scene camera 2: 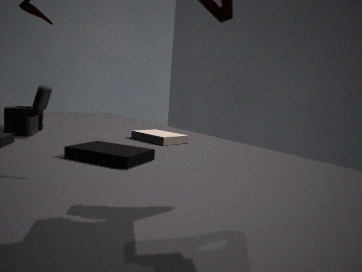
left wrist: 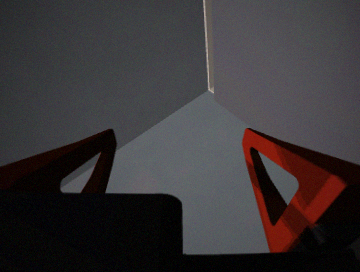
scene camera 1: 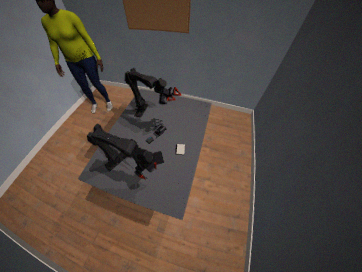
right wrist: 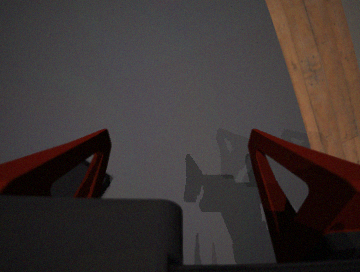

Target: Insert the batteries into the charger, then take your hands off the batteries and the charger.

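Seen in the pictures: left gripper, between the fingertips: (scene camera 2: pixel 64 10) (left wrist: pixel 179 135) (scene camera 1: pixel 178 97); right gripper, between the fingertips: (scene camera 2: pixel 245 5) (scene camera 1: pixel 150 174) (right wrist: pixel 179 137); left arm's base, origin of its link: (scene camera 1: pixel 141 110); right arm's base, origin of its link: (scene camera 1: pixel 116 160).
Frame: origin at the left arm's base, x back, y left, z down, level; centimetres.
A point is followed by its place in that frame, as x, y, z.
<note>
A dark box with a tilted piece leaning up from it (scene camera 1: pixel 159 131) {-31.5, -25.9, -7.5} (scene camera 2: pixel 20 121) {-29.0, -25.2, -2.7} stands on the table, with a small flat dark piece (scene camera 1: pixel 150 140) {-24.9, -33.5, -1.3} (scene camera 2: pixel 6 140) {-25.8, -34.3, -0.8} beside it. I cannot tell which are batteries and which is the charger. A flat black block (scene camera 1: pixel 158 157) {-37.8, -47.3, -1.5} (scene camera 2: pixel 109 154) {-36.0, -51.0, -1.4} lies near the right arm's wrist in scene camera 1. A flat white block (scene camera 1: pixel 180 149) {-53.3, -34.9, -1.5} (scene camera 2: pixel 159 136) {-51.0, -38.4, -1.5} lies near it. My left gripper (scene camera 1: pixel 177 95) {-41.9, -2.6, -29.3} (left wrist: pixel 179 135) {-41.9, -2.6, -29.3} is open and empty, raised at the table's far end. My right gripper (scene camera 1: pixel 149 171) {-41.6, -66.4, -17.6} (right wrist: pixel 179 137) {-41.6, -66.4, -17.6} is open and empty above the table, beside the black block.
The grey table (scene camera 1: pixel 195 125) {-60.1, -4.4, 0.0} (right wrist: pixel 165 75) {-48.0, -68.0, 0.0} carries both arms. Its edge shows at the right of the right wrist view, with the wooden floor (scene camera 1: pixel 225 175) (right wrist: pixel 315 65) beyond. A person in a yellow top (scene camera 1: pixel 70 35) stands at the upper left. A brown board (scene camera 1: pixel 157 15) hangs on the wall.
</note>
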